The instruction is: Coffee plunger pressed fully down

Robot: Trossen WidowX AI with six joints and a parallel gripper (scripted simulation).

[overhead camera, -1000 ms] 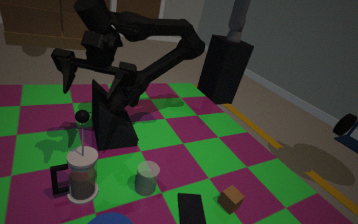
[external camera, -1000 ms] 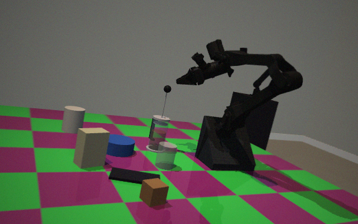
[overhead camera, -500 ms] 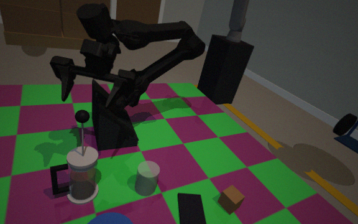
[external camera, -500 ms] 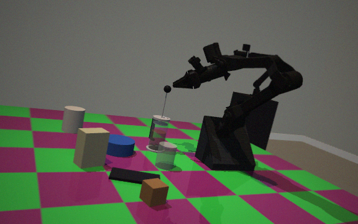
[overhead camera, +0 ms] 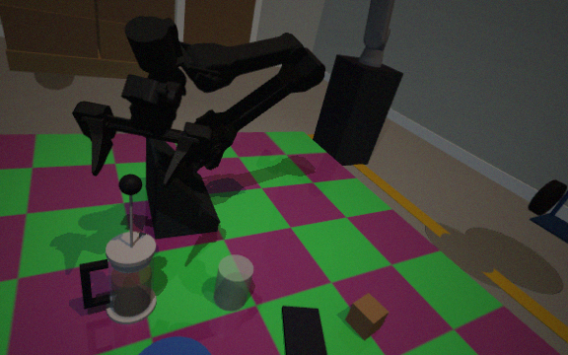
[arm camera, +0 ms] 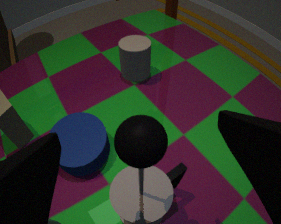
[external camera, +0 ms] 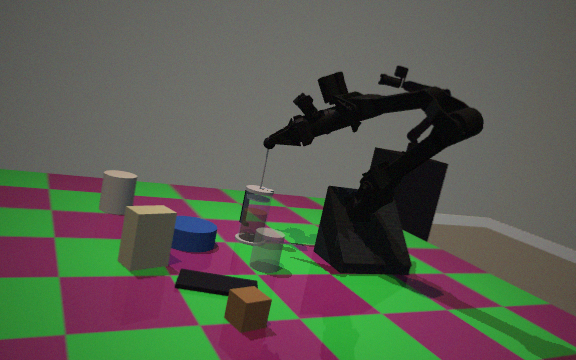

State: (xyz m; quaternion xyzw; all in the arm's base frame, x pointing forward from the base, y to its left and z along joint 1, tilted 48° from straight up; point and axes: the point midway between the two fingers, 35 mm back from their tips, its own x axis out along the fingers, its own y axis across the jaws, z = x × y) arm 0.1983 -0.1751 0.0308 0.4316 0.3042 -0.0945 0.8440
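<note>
Now: gripper tip 14 cm above the glass french press and 1 cm to the left of it. Also, from my gripper tip: blue disc 24 cm below, 17 cm ahead, 4 cm to the left; beige box 29 cm ahead, 21 cm below, 16 cm to the left; flat black block 26 cm to the left, 26 cm below, 17 cm ahead.
</note>
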